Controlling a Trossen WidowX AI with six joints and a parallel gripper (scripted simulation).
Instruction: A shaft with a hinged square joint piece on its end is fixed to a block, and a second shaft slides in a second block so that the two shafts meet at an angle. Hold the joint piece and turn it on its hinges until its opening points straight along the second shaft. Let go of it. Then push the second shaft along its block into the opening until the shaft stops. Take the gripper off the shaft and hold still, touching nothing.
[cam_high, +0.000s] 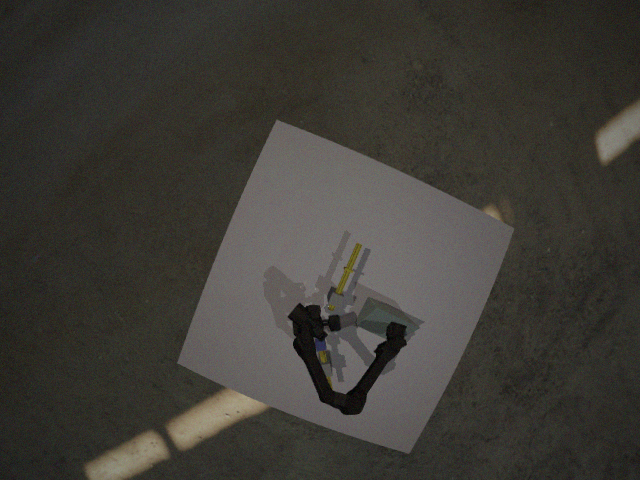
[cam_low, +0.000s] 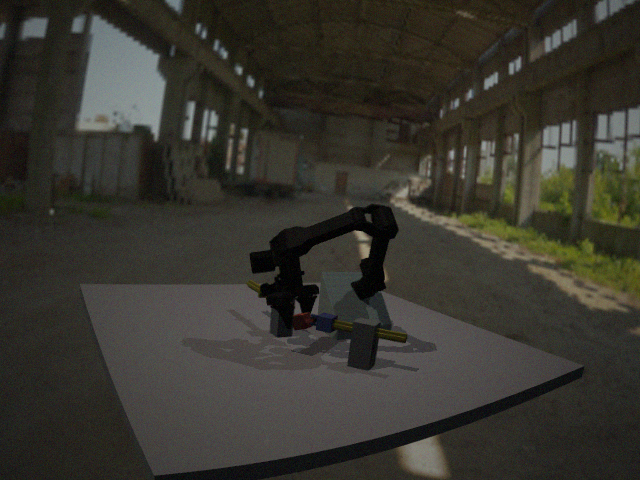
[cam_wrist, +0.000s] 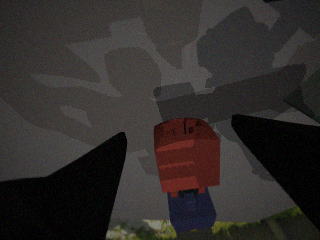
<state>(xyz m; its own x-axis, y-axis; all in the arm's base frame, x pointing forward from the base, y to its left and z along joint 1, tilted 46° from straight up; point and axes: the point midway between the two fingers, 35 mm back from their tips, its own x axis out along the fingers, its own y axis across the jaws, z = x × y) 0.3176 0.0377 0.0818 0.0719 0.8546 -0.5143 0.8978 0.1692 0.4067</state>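
Now: the red joint piece 20 mm above my gripper tip, 10 mm to the left of it and 10 mm behind it.
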